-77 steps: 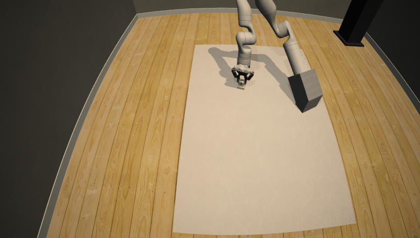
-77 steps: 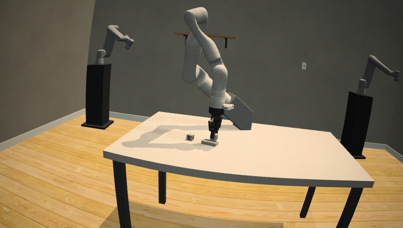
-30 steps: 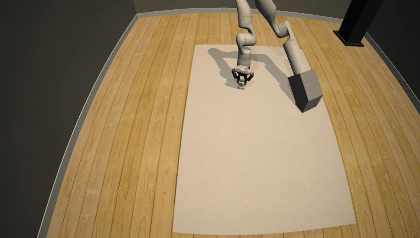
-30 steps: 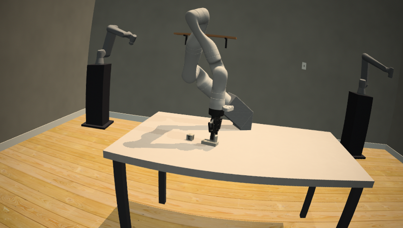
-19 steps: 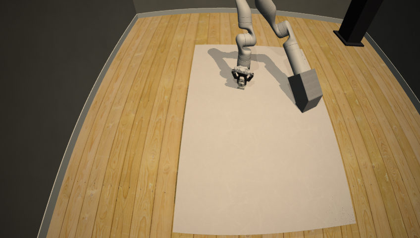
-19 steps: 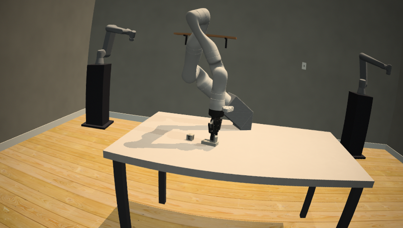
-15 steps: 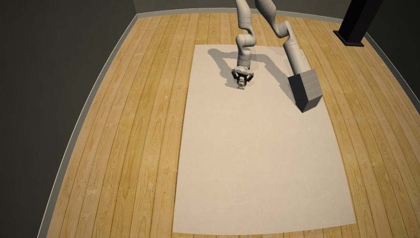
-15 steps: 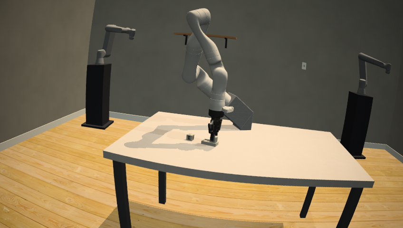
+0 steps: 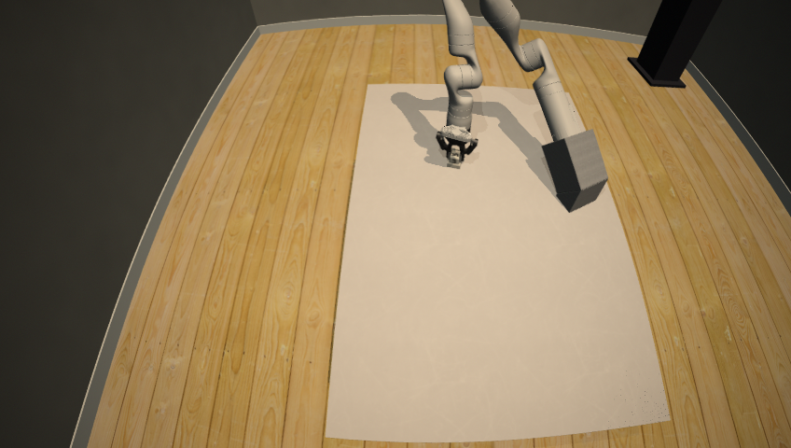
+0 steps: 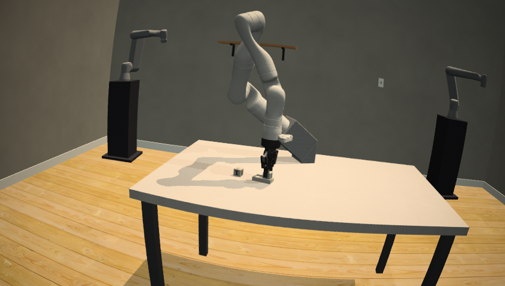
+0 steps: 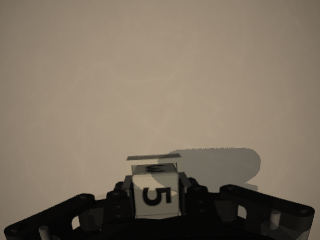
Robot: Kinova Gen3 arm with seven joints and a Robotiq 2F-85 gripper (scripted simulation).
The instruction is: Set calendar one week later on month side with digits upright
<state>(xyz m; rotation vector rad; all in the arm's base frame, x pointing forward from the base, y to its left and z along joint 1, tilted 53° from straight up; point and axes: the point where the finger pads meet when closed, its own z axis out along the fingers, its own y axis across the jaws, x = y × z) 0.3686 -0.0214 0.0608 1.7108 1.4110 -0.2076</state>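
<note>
Right now the white calendar tray is 30 mm below my hand, 20 mm to the right of it and 10 mm behind it. The rest, counted from my hand: white digit cube (120 mm to the right, 50 mm behind, 20 mm below).
</note>
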